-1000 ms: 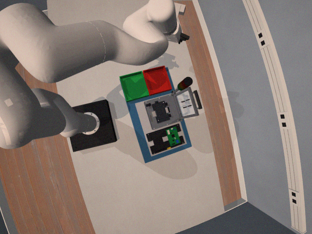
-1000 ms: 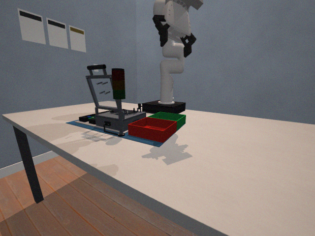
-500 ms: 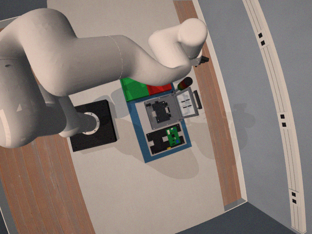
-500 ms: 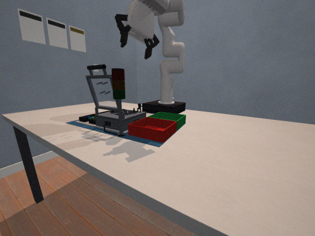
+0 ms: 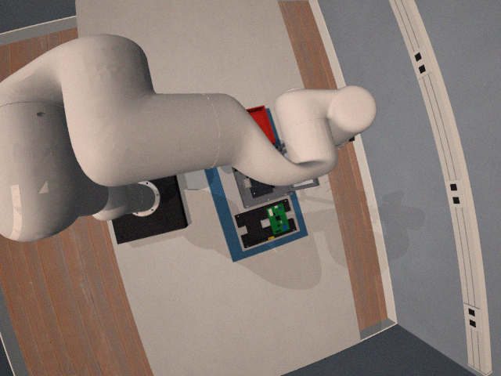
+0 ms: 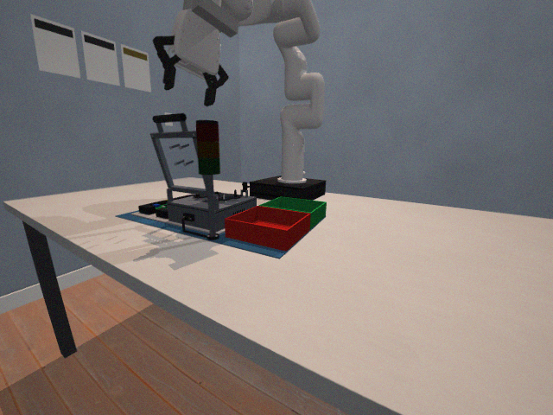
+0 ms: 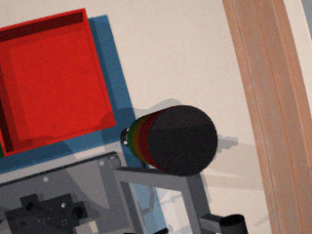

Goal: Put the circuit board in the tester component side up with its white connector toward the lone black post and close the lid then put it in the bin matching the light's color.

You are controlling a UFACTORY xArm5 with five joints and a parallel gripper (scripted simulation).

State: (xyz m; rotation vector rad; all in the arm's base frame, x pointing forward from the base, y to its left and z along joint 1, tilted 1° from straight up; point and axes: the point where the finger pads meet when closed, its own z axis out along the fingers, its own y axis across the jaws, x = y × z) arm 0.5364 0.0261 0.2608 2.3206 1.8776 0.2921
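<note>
The green circuit board lies 7 cm behind my hand, 22 cm to the right of it and 30 cm below it. Round my hand: black block (19 cm behind, 23 cm below); red bin (9 cm behind, 15 cm to the left, 30 cm below); green bin (24 cm behind, 14 cm to the left, 30 cm below).
</note>
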